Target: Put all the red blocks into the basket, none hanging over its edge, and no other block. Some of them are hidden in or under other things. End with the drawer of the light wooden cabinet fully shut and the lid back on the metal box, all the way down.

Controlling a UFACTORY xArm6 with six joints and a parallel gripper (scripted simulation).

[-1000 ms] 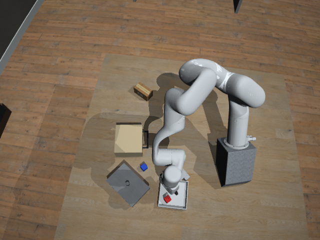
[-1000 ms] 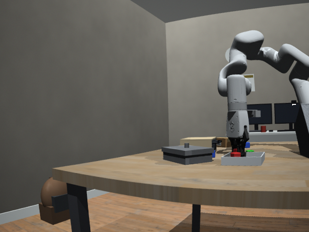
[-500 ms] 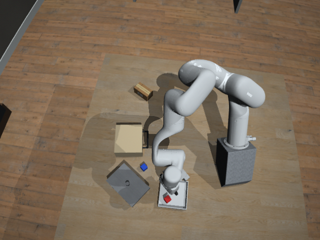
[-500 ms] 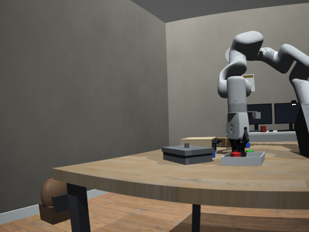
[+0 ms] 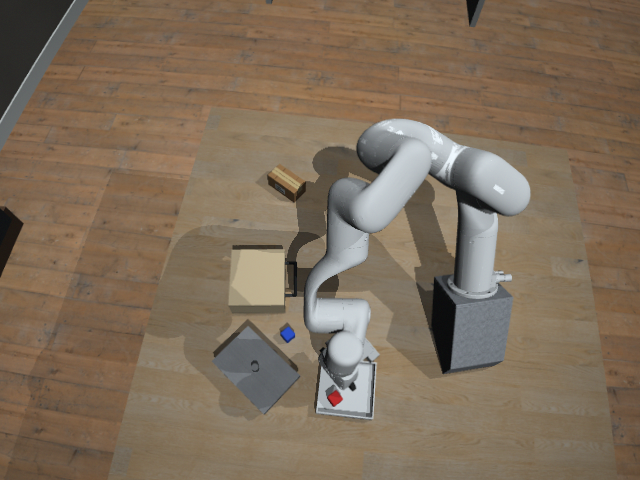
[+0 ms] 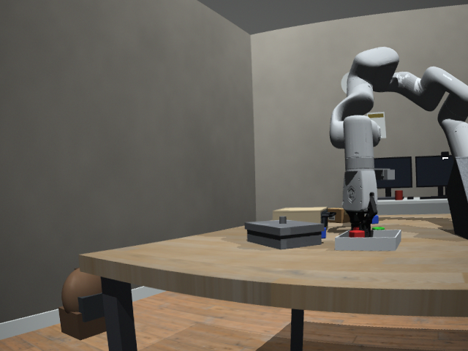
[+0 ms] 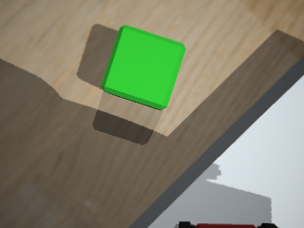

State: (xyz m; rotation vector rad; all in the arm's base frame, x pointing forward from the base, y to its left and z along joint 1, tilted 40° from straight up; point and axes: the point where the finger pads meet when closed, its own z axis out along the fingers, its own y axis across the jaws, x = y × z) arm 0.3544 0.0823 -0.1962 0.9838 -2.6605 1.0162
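The white basket lies 3 cm behind my hand, 4 cm to the left of it and 2 cm below it. From my hand the other things lie so: grey lid: 21 cm ahead, 1 cm to the right, 2 cm above; grey metal box: 21 cm ahead, 1 cm to the right, 1 cm below; green block: 4 cm behind, 8 cm to the right, 2 cm below.
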